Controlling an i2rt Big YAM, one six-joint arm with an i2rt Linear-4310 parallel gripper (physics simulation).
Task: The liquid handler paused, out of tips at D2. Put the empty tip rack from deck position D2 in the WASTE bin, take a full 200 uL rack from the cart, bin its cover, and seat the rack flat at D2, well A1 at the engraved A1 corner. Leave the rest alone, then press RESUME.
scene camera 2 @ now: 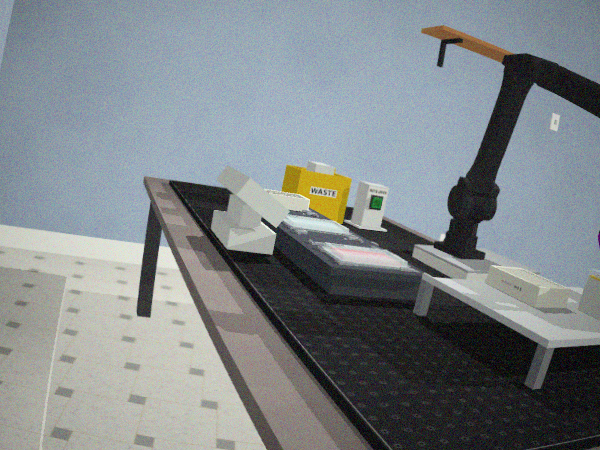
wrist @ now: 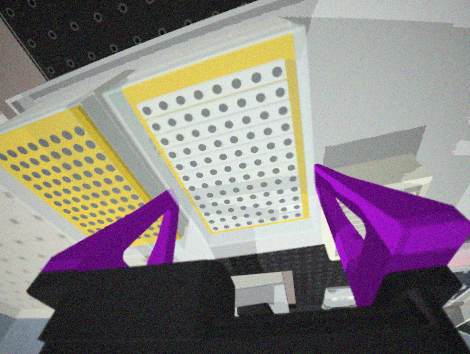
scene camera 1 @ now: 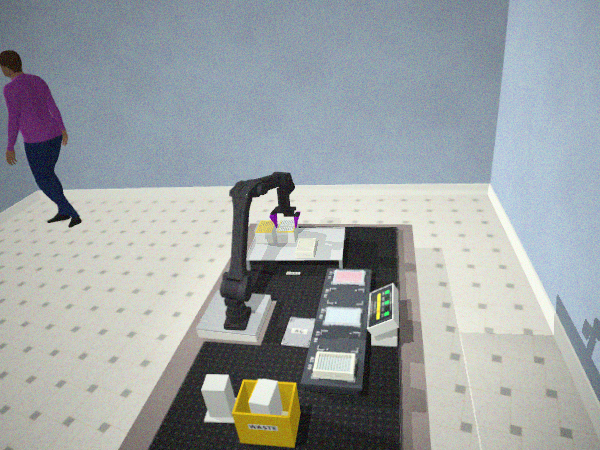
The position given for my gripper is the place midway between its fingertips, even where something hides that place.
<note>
My gripper (wrist: 241,184) is open, with nothing in its grasp. I also see a pink plate (scene camera 2: 361,256), a pale plate (scene camera 2: 308,224), a white cart shelf (wrist: 381,86) and a white box (scene camera 2: 364,216).
</note>
